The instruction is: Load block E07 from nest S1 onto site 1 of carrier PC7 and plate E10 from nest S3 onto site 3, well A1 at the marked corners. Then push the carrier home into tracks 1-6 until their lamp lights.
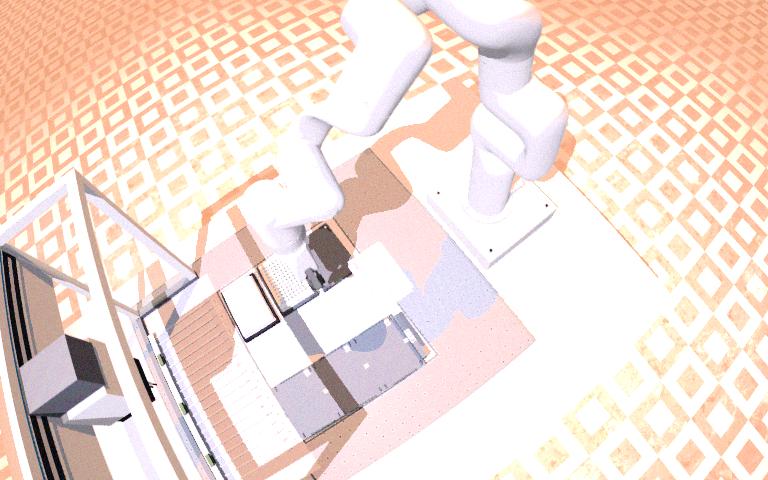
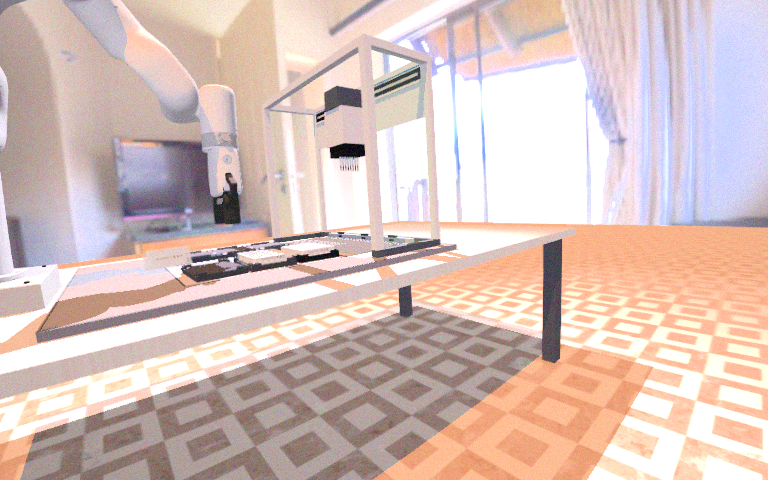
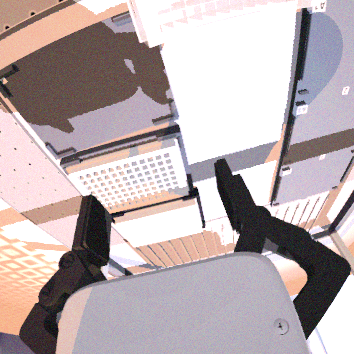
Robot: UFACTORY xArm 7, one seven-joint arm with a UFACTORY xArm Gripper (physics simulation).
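Places are measured from the arm's base along level axes (x ahead, y left, z up), in metres.
Where they show: gripper, fingertip midpoint: [image 1: 307, 268] [image 2: 227, 223] [image 3: 157, 189]; arm's base, link origin: [image 1: 487, 200].
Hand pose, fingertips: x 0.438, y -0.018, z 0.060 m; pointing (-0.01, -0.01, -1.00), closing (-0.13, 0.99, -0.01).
Observation:
Things, the pixels of their top centre, and the offset from my fingertips.
- smooth white piece, top centre: [image 3: 161, 228] [image 1: 246, 305] [image 2: 306, 246] 0.017 m right, 0.172 m ahead, 0.071 m down
- grey carrier, top centre: [image 3: 343, 132] [image 1: 346, 376] [image 2: 230, 243] 0.228 m left, 0.030 m ahead, 0.067 m down
- white sign, top centre: [image 1: 379, 271] [image 2: 164, 245] 0.063 m left, 0.132 m back, 0.038 m down
My gripper [image 1: 314, 278] [image 2: 227, 217] [image 3: 157, 189] is open and empty, raised above the nest row. A white labware piece with a grid of square wells [image 1: 286, 281] [image 2: 261, 257] [image 3: 135, 179] sits in the middle nest, below the fingers. A smooth white piece [image 1: 249, 305] [image 2: 308, 247] [image 3: 160, 222] sits in the nest nearest the tracks. The nest nearest the arm base [image 1: 328, 249] [image 2: 215, 271] [image 3: 75, 85] holds no labware. Their names are not readable. The grey carrier [image 1: 390, 356] [image 3: 317, 182] lies across the white strip, its visible sites bare. The slotted tracks [image 1: 249, 407] [image 3: 170, 251] lie beyond.
A light gantry frame [image 1: 93, 249] [image 2: 368, 141] stands over the far end, with a pipetting head [image 1: 62, 376] [image 2: 342, 127] hanging in it. A white sign [image 1: 382, 271] [image 2: 167, 257] stands near the carrier. Small green parts [image 1: 182, 408] line the far end of the tracks.

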